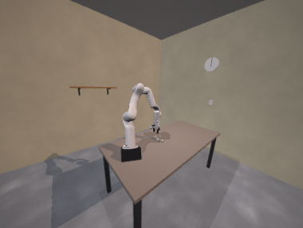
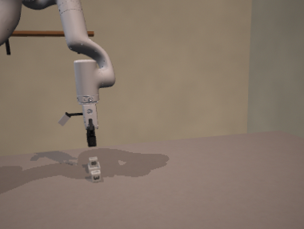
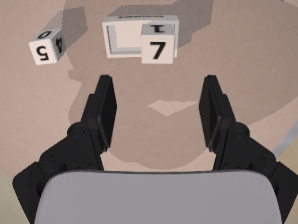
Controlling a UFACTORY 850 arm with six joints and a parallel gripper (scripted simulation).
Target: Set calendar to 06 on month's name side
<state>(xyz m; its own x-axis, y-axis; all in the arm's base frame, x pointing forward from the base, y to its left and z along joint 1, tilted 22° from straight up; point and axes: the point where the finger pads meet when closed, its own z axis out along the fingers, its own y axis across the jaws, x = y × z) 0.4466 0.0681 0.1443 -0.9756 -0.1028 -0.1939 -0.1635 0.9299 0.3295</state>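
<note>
Right now the white calendar tray is 2 cm to the right of my hand and 11 cm below it. From my hand the other things lie so: white number cube: 2 cm ahead, 12 cm to the right, 10 cm below.
</note>
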